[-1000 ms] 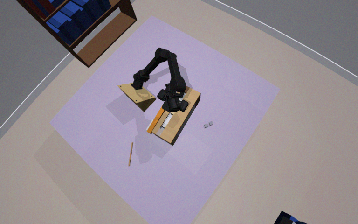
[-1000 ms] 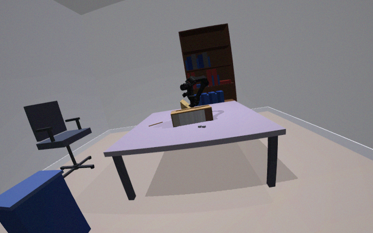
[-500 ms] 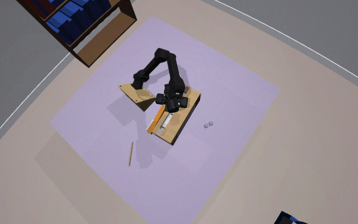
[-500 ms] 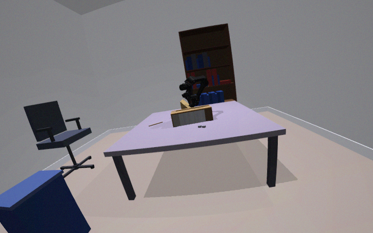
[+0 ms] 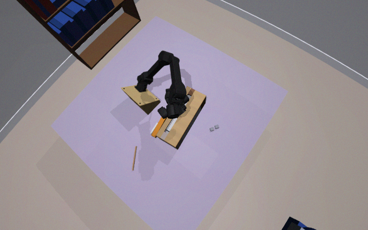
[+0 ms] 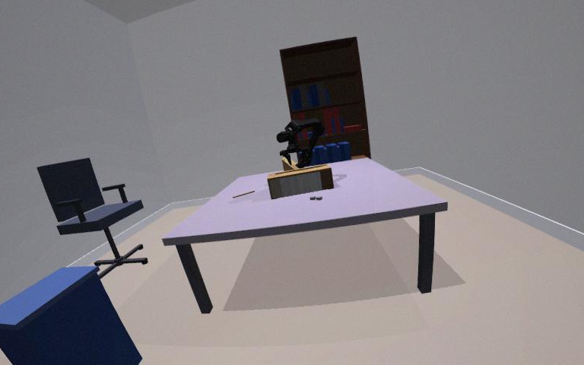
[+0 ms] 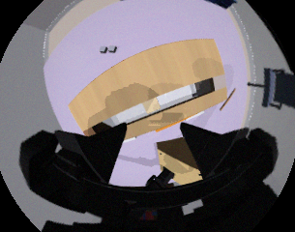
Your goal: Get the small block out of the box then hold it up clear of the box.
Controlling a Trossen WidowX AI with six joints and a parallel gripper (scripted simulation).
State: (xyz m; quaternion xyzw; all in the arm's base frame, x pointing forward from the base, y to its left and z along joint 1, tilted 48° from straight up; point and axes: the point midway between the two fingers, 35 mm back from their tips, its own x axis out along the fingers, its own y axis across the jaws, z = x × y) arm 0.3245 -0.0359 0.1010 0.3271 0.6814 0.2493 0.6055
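Right now the wooden box is 100 mm below my gripper tip. Round my gripper tip: orange bar (150 mm below, 110 mm to the right, 50 mm behind); then thin wooden stick (410 mm to the right, 160 mm below, 10 mm behind).
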